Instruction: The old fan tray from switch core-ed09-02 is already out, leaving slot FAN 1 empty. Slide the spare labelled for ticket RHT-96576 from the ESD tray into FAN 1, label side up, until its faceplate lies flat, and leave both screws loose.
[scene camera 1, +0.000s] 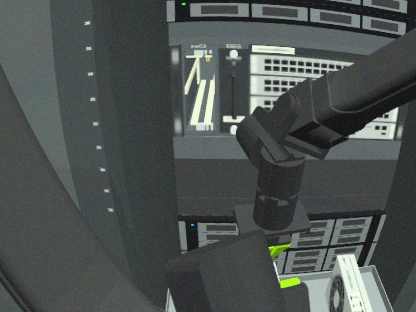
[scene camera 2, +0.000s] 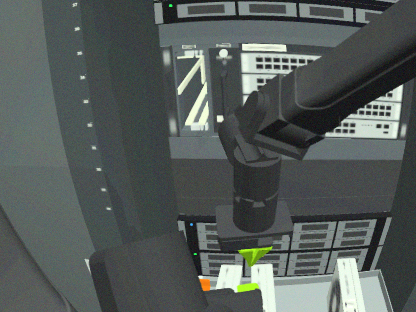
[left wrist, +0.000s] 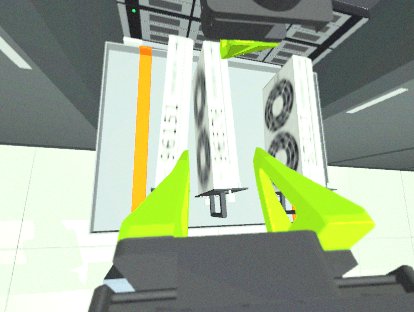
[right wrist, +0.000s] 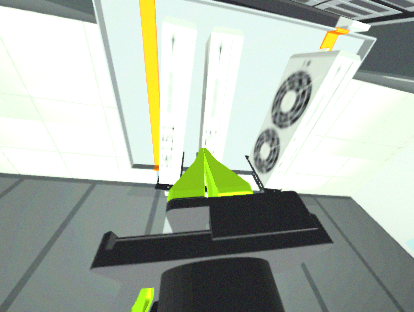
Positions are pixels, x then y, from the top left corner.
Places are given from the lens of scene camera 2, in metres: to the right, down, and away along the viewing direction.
my right gripper (scene camera 2: 250, 263): 0.07, 0.17, 0.54
fan bay (scene camera 2: 189, 71): -0.04, -0.17, 0.74
line cards (scene camera 2: 259, 62): 0.09, -0.16, 0.60
The marked spots on the line cards and the fan bay are 0.19 m apart.
